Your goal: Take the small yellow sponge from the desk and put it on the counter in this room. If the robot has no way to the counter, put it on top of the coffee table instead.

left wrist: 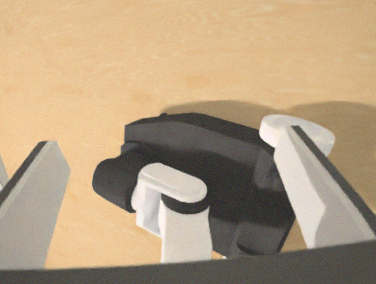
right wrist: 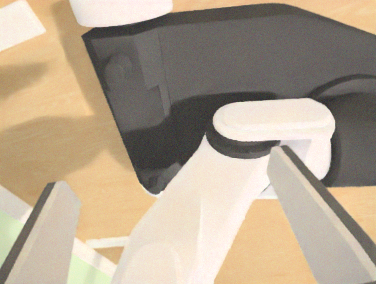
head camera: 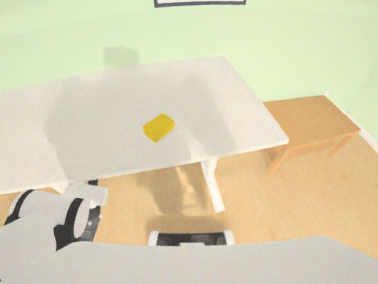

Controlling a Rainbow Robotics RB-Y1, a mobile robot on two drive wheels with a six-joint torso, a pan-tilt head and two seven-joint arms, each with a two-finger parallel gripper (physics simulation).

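Frame: origin at the robot's base, x right, y ahead, z up, level; metres.
Seen in the pictures: left gripper, fingertip midpoint: (left wrist: 171, 148); right gripper, fingertip midpoint: (right wrist: 173, 175).
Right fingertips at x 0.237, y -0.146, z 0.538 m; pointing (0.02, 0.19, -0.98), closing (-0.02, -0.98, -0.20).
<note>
A point is followed by its place in that frame.
The small yellow sponge (head camera: 158, 127) {z 0.996, x -0.120, y 0.297 m} lies on the white desk (head camera: 245, 120) {z 0.951, x 0.229, y 0.377 m}, nearer its front edge than its back edge. The orange-brown wooden coffee table (head camera: 315, 112) {z 0.450, x 1.232, y 1.020 m} stands beyond the desk's right end. A counter does not show in these views. My left gripper (left wrist: 171, 148) {z 0.699, x -0.430, y -0.068 m} is open and empty, with its fingers wide apart over the base and floor. In the head camera the left arm is at the lower left, close to the desk's front edge. My right gripper (right wrist: 173, 175) {z 0.538, x 0.237, y -0.146 m} is open and empty, above the base and floor. The sponge shows in neither wrist view.
A white desk leg (head camera: 215, 185) stands under the desk's right part, on the wooden floor (head camera: 280, 215) {z 0.001, x 0.770, y 0.207 m}. My dark base (left wrist: 200, 145) {z 0.169, x -0.169, y -0.252 m} (right wrist: 225, 55) {z 0.169, x 0.163, y -0.203 m} lies below both grippers. A pale green wall (head camera: 300, 45) {z 0.984, x 0.912, y 1.240 m} rises behind the desk and coffee table, with a dark-framed picture at the top.
</note>
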